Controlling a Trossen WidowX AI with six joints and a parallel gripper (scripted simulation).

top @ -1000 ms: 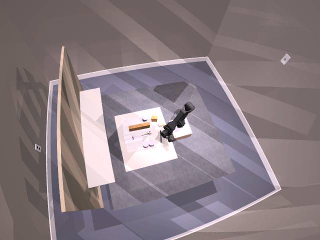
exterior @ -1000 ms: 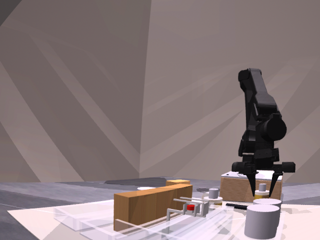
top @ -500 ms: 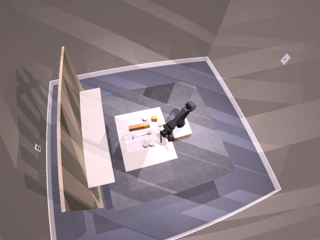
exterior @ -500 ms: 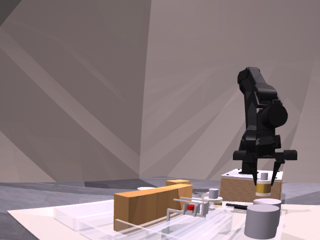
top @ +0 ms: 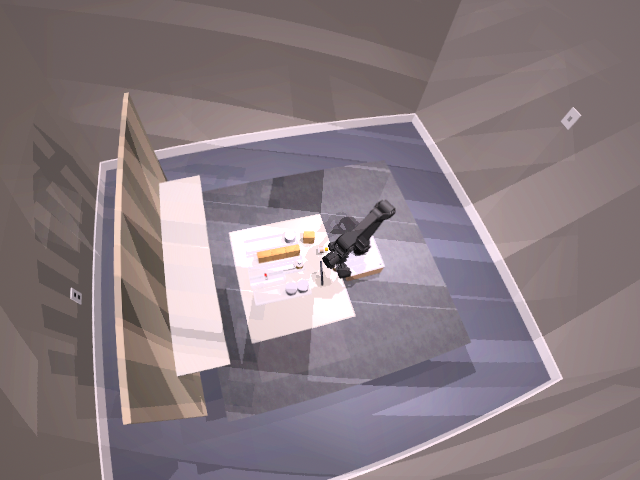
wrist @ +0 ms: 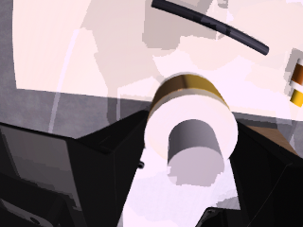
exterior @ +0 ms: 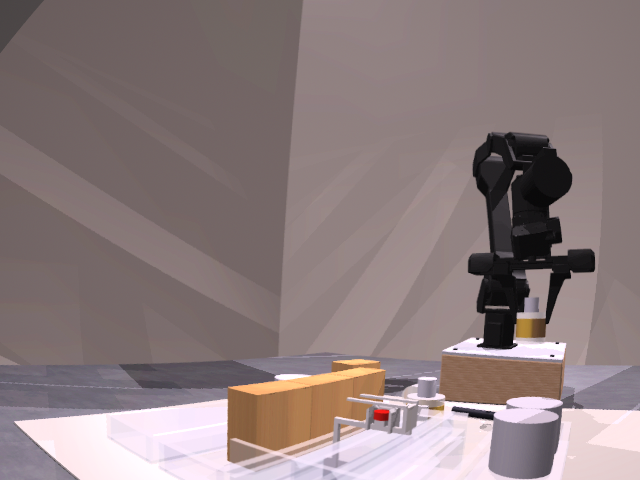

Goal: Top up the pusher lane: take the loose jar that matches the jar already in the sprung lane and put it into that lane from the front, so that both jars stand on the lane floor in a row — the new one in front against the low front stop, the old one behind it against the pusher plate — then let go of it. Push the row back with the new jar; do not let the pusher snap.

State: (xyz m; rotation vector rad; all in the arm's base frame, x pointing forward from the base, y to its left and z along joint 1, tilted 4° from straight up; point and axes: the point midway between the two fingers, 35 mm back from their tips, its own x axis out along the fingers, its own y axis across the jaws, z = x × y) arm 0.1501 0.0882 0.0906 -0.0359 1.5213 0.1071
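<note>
Right now the black pen is 60 mm ahead of my gripper tip, 20 mm to the right of it and 120 mm below it. The rest, counted from my gripper tip: red button (360 mm ahead, 30 mm to the right, 60 mm below).
</note>
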